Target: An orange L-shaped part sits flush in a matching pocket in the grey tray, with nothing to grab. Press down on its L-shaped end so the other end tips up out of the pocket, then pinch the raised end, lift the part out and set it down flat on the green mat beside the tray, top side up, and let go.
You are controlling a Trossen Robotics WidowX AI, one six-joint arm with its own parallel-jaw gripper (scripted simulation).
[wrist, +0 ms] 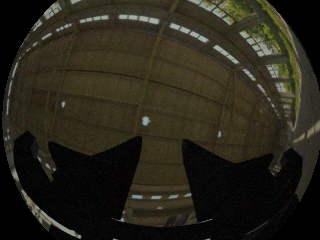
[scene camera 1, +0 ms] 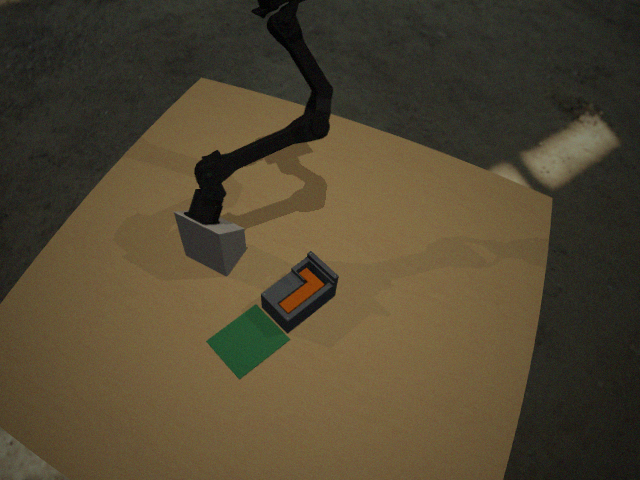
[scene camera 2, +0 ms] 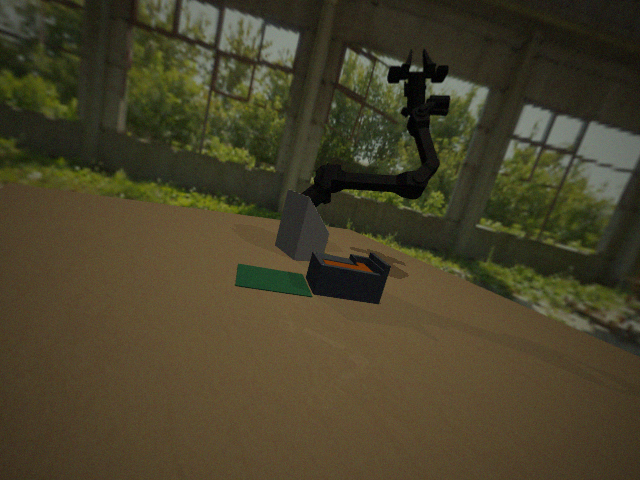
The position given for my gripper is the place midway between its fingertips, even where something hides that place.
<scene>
I see my gripper (scene camera 2: 417,49), an orange L-shaped part (scene camera 1: 312,285) and a green mat (scene camera 1: 244,343).
My gripper shows as well in the wrist view (wrist: 162,142). The green mat also shows in scene camera 2 (scene camera 2: 248,276). The wrist view misses the orange L-shaped part: it is out of frame.
</scene>
